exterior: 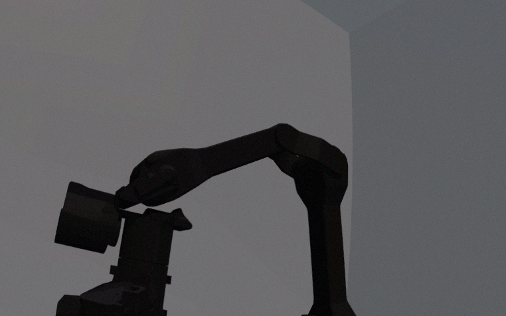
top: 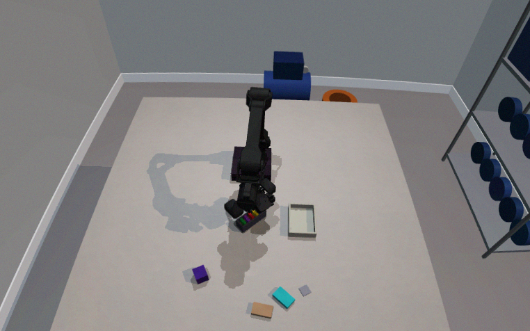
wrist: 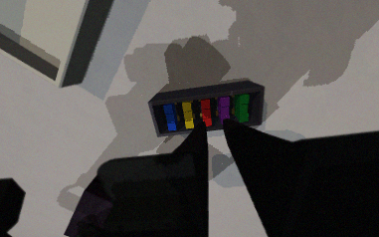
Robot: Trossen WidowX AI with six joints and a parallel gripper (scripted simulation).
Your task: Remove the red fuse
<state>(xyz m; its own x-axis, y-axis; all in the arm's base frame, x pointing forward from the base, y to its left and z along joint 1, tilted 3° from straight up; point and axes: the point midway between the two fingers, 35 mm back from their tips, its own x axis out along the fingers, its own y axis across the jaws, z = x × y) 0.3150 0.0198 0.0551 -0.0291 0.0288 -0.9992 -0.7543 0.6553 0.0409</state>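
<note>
Now: gripper tip 40 mm above the red fuse. The rest, counted from my gripper tip: purple cube 250 mm ahead, 130 mm to the right, 50 mm below; then white tray 30 mm behind, 190 mm to the left, 70 mm below; then cyan block 280 mm ahead, 150 mm to the left, 60 mm below.
</note>
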